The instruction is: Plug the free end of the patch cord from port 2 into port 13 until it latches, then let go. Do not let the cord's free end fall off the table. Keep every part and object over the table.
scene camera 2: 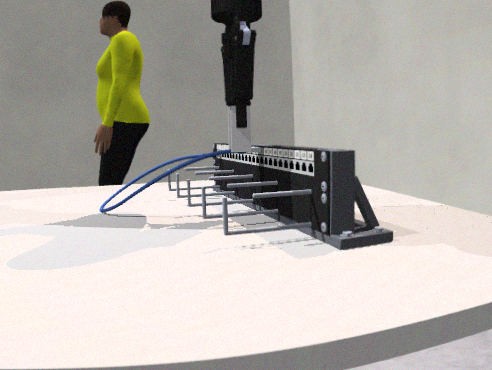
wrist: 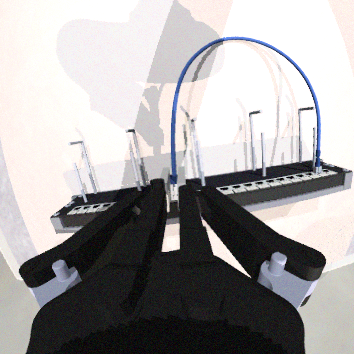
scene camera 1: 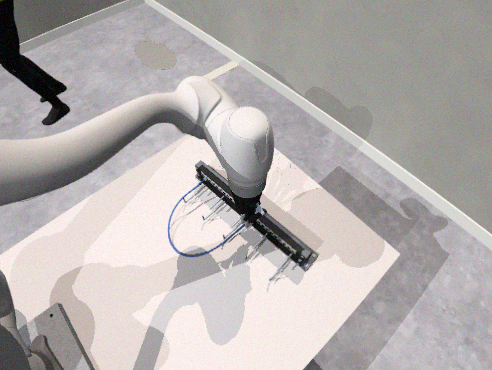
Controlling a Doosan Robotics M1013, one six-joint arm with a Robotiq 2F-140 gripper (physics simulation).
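Places are measured from the arm's base along level axes (x ahead, y left, z up), in centimetres.
Pixels of known places: gripper, fingertip midpoint: point(scene camera 2: 239, 151) point(wrist: 174, 176) point(scene camera 1: 247, 223).
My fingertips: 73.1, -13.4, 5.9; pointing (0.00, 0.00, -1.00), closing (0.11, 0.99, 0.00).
Behind a point stands the place of what it marks, as x, y, z.
The blue patch cord point(scene camera 1: 169, 230) {55.6, 6.7, -1.5} point(scene camera 2: 120, 197) {56.4, -7.8, -0.6} point(wrist: 235, 38) {53.1, 0.8, -3.0} arches out in front of the black patch panel point(scene camera 1: 286, 240) {76.6, -26.2, 6.4} point(scene camera 2: 294, 195) {76.0, -25.1, 0.9} point(wrist: 280, 194) {78.1, 0.7, 6.4}. One end plug point(wrist: 318, 167) {75.9, 8.8, 4.8} sits in a port near the panel's right end in the wrist view. The cord's other plug point(wrist: 173, 181) {73.5, -13.6, 6.4} is between my fingertips at the port row, near the panel's middle. My gripper point(scene camera 1: 247, 218) {73.1, -13.4, 5.9} point(scene camera 2: 240, 144) {73.1, -13.4, 5.9} point(wrist: 174, 176) {73.1, -13.4, 5.9} points down and is shut on this plug. The fingers hide the port there, so its number and whether the plug is latched cannot be told.
Several grey L-shaped wire-guide rods point(scene camera 2: 225, 217) {65.8, -29.6, -0.2} point(wrist: 300, 135) {71.6, 10.5, -1.7} stick out from the panel's front, some close beside the held plug. The panel stands on a pale table point(scene camera 1: 320, 300) {71.8, -44.8, -3.4} point(scene camera 2: 250, 300) {62.8, -44.8, -3.5}. A person point(scene camera 1: 30, 75) point(scene camera 2: 120, 80) stands beyond the table. A grey plate point(scene camera 1: 57, 330) {12.4, 6.7, -0.6} lies at the lower left.
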